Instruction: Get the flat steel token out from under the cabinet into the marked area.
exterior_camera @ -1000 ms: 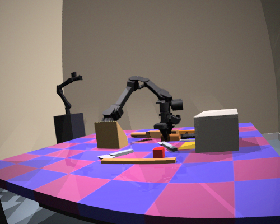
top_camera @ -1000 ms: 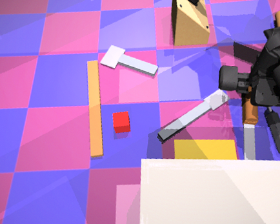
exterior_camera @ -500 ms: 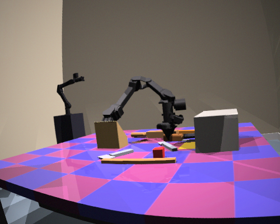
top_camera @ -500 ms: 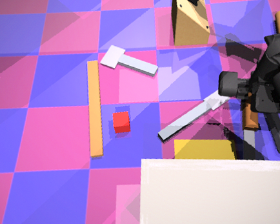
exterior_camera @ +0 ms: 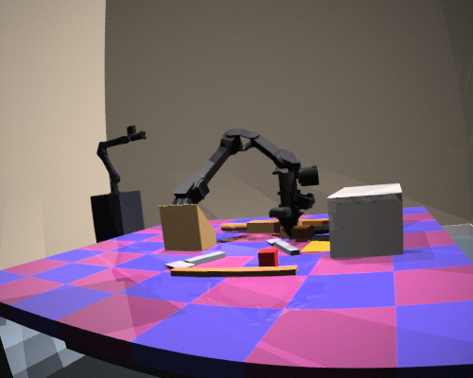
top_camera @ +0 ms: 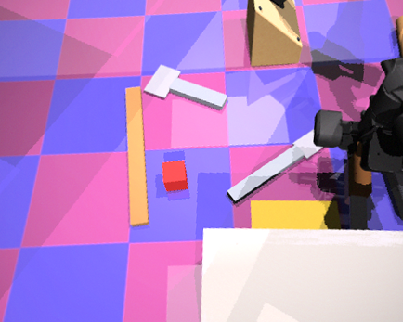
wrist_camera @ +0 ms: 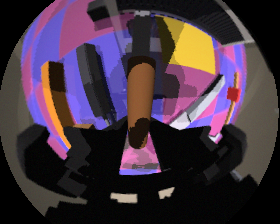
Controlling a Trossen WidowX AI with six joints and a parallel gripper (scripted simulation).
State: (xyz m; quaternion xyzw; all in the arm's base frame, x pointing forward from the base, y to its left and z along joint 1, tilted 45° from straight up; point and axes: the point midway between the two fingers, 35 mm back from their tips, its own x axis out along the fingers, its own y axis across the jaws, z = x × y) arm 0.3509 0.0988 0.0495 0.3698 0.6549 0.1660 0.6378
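Right now my gripper tip is 3 cm short of the black screwdriver and 5 cm to the right of it. From my gripper tip the other things lie so: wooden block 16 cm behind, 15 cm to the left, 1 cm above; then grey paddle-ended bar 2 cm behind, 12 cm to the right; then flat steel token 29 cm ahead, 12 cm to the right.
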